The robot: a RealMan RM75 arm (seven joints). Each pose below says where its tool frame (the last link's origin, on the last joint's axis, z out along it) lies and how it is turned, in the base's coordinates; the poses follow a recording.
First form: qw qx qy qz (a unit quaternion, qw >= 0); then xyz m.
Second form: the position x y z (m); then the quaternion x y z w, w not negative. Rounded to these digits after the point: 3 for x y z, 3 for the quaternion.
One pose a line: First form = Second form
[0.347 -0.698 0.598 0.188 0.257 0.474 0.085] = [0.257 0.474 0.085 -0.698 0.598 0.188 0.347]
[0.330 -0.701 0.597 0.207 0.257 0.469 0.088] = [0.257 0.469 0.088 -0.701 0.597 0.207 0.330]
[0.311 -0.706 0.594 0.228 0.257 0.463 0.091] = [0.257 0.463 0.091 -0.706 0.594 0.228 0.311]
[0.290 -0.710 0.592 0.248 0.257 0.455 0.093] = [0.257 0.455 0.093 -0.710 0.592 0.248 0.290]
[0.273 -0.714 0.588 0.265 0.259 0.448 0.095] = [0.259 0.448 0.095 -0.714 0.588 0.265 0.273]
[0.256 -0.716 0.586 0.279 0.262 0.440 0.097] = [0.262 0.440 0.097 -0.716 0.586 0.279 0.256]
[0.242 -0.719 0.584 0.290 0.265 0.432 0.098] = [0.265 0.432 0.098 -0.719 0.584 0.290 0.242]
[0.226 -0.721 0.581 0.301 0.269 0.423 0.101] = [0.269 0.423 0.101 -0.721 0.581 0.301 0.226]
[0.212 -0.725 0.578 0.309 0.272 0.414 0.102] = [0.272 0.414 0.102 -0.725 0.578 0.309 0.212]
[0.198 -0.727 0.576 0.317 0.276 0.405 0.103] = [0.276 0.405 0.103 -0.727 0.576 0.317 0.198]
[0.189 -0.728 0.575 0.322 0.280 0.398 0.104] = [0.280 0.398 0.104 -0.728 0.575 0.322 0.189]
